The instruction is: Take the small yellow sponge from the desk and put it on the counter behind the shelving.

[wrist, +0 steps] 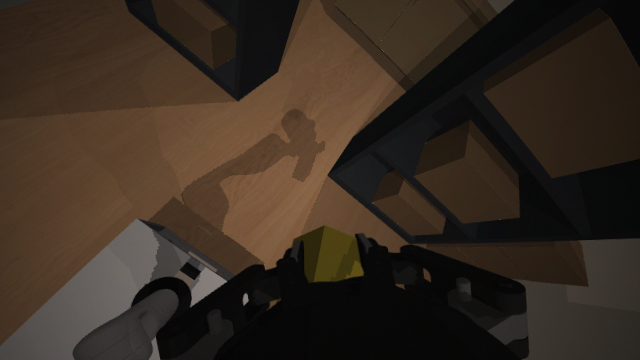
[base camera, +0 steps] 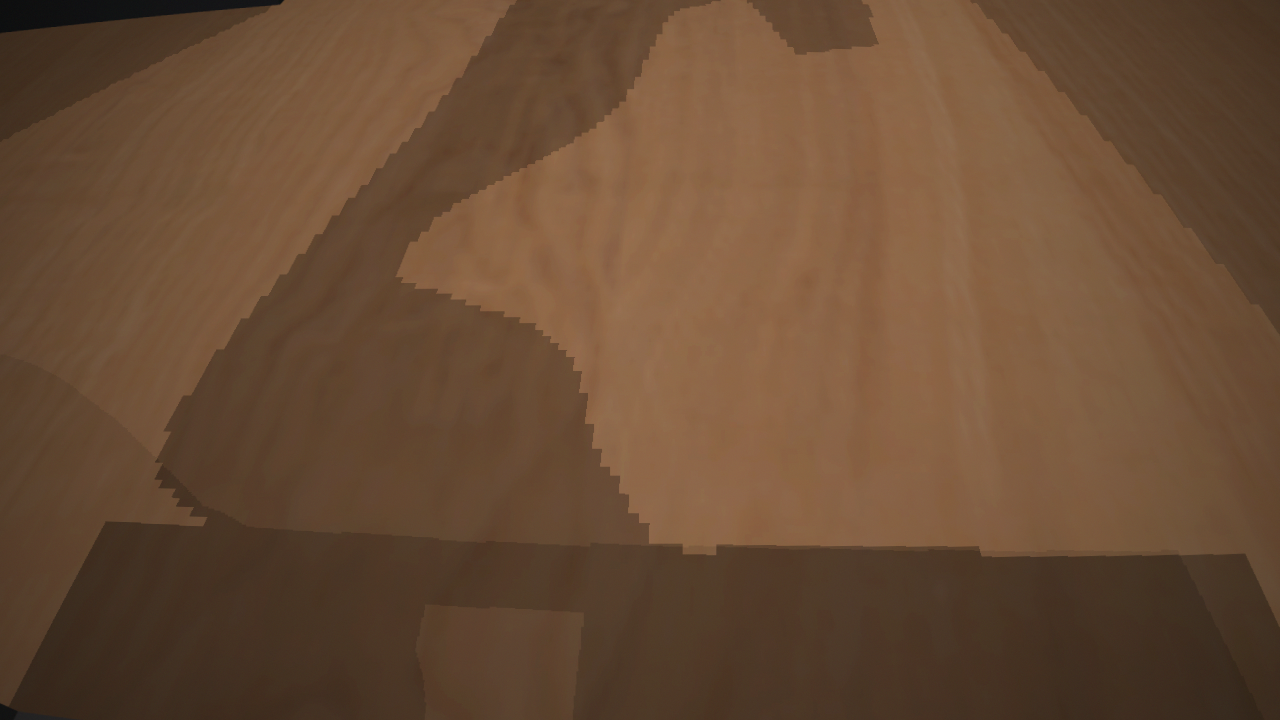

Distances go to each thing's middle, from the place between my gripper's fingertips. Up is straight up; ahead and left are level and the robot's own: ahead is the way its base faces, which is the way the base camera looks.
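So you can picture it, the small yellow sponge (wrist: pixel 329 255) is here, and my hand is 1 cm to the left of it and 4 cm past it.
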